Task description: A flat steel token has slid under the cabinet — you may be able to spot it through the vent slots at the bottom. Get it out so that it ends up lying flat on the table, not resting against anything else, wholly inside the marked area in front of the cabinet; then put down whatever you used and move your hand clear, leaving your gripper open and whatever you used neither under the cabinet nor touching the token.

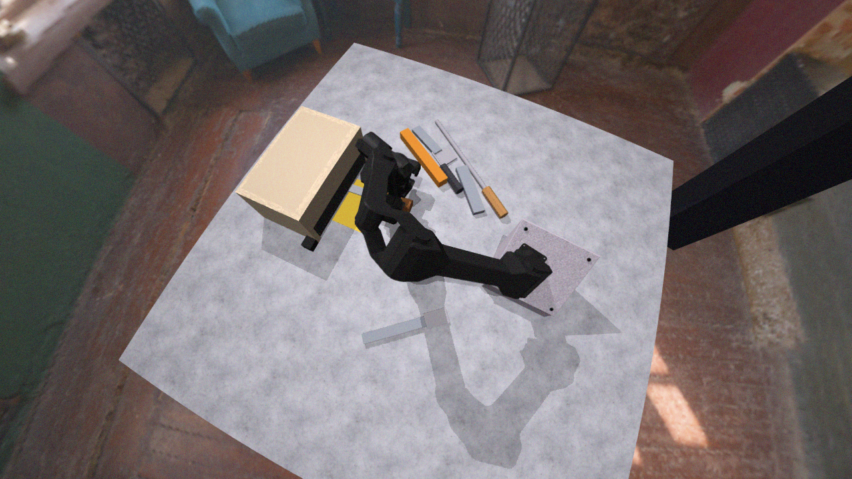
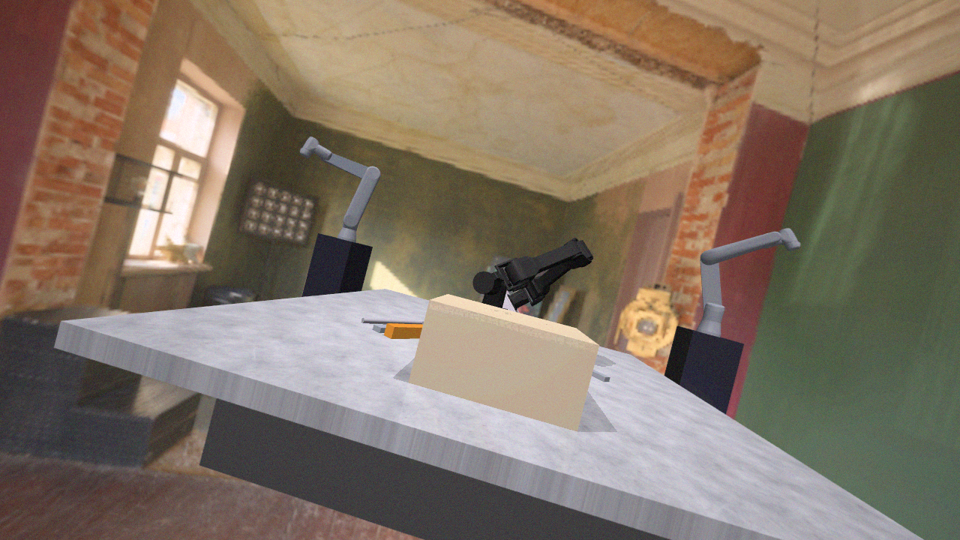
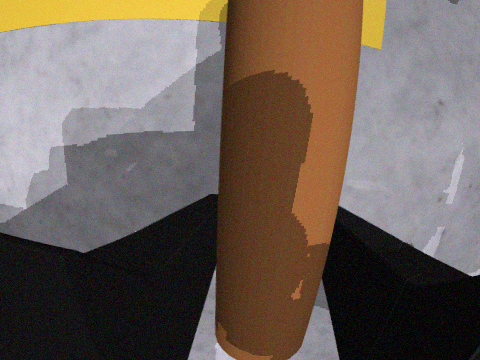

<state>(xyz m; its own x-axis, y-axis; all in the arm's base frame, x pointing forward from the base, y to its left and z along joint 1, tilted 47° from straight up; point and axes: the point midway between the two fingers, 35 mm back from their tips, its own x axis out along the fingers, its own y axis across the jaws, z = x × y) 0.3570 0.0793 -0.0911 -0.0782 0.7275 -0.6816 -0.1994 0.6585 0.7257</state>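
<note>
The grey bar lies 150 mm behind my gripper tip and 150 mm to the right of it. Round my gripper tip: flat grey token: 250 mm ahead, 80 mm to the left; then orange bar: 30 mm ahead, 170 mm to the right, 10 mm above; then black-handled tool: 50 mm behind, 170 mm to the right.
</note>
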